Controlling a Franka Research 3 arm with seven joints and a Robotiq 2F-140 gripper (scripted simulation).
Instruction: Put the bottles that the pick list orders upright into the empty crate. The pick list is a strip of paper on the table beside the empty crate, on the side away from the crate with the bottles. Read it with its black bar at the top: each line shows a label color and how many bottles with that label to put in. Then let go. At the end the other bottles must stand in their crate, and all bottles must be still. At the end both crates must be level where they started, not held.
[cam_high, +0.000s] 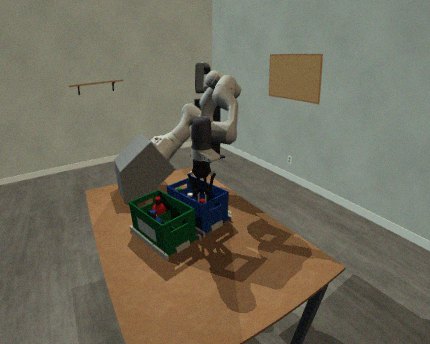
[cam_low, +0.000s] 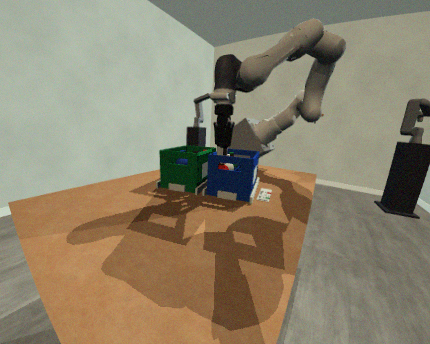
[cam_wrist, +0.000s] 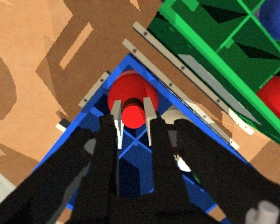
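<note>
Right now my hand is 90 mm past the white bottle, 10 mm to the left of it and 80 mm above it. Round my hand: green crate: 60 mm behind, 200 mm to the right, 90 mm below; green bottle: 180 mm behind, 20 mm to the right, 80 mm below; blue crate: 100 mm behind, 30 mm to the left, 90 mm below.
</note>
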